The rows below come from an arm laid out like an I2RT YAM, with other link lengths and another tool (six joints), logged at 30 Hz.
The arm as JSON. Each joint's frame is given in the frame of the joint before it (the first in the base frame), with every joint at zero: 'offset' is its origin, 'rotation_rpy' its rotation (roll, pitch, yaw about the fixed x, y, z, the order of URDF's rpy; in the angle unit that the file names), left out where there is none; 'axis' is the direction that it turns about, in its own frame. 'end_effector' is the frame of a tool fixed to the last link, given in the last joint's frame.
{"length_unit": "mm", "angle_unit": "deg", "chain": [
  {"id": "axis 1", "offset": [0.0, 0.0, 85.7], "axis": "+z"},
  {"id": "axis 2", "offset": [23.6, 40.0, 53.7], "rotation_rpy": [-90.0, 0.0, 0.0], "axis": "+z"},
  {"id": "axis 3", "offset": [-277.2, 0.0, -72.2], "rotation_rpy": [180.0, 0.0, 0.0], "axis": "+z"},
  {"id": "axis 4", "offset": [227.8, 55.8, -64.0], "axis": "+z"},
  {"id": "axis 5", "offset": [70.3, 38.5, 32.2], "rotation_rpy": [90.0, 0.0, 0.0], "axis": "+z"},
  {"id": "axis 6", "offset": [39.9, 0.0, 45.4], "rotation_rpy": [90.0, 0.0, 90.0], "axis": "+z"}
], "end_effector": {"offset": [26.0, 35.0, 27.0], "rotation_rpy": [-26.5, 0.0, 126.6]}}
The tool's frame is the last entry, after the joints.
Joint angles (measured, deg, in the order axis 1, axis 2, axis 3, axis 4, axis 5, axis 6), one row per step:
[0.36 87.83 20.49 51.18 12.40 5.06]
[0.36 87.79 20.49 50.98 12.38 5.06]
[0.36 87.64 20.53 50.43 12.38 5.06]
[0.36 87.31 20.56 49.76 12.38 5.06]
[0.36 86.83 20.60 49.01 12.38 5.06]
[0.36 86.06 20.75 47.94 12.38 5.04]
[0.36 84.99 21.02 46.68 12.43 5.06]
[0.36 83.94 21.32 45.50 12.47 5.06]
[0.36 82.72 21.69 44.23 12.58 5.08]
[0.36 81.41 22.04 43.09 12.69 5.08]
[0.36 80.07 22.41 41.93 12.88 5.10]
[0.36 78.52 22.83 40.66 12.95 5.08]
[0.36 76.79 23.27 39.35 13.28 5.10]
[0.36 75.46 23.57 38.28 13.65 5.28]
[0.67 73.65 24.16 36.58 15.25 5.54]
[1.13 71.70 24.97 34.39 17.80 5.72]
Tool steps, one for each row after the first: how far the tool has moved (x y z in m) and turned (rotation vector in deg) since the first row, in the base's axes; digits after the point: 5 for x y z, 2 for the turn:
[-0.00027 0.00002 -0.00023 0.00 0.16 0.02]
[-0.00087 0.00002 -0.00050 0.00 0.52 0.02]
[-0.00172 0.00001 -0.00030 0.00 0.83 0.02]
[-0.00267 0.00000 0.00042 0.00 1.06 0.02]
[-0.00363 -0.00001 0.00222 -0.02 1.21 0.02]
[-0.00445 -0.00006 0.00544 -0.02 1.13 -0.03]
[-0.00509 -0.00011 0.00887 -0.03 0.96 -0.07]
[-0.00573 -0.00021 0.01318 -0.04 0.64 -0.18]
[-0.00643 -0.00033 0.01803 -0.06 0.12 -0.28]
[-0.00726 -0.00053 0.02307 -0.09 -0.44 -0.47]
[-0.00824 -0.00062 0.02899 -0.12 -1.14 -0.54]
[-0.00968 -0.00096 0.03570 -0.18 -2.00 -0.86]
[-0.01124 -0.00124 0.04046 -0.10 -2.60 -1.26]
[-0.01371 -0.00138 0.04753 -0.23 -3.37 -2.57]
[-0.01704 -0.00189 0.05551 -0.66 -4.00 -4.62]

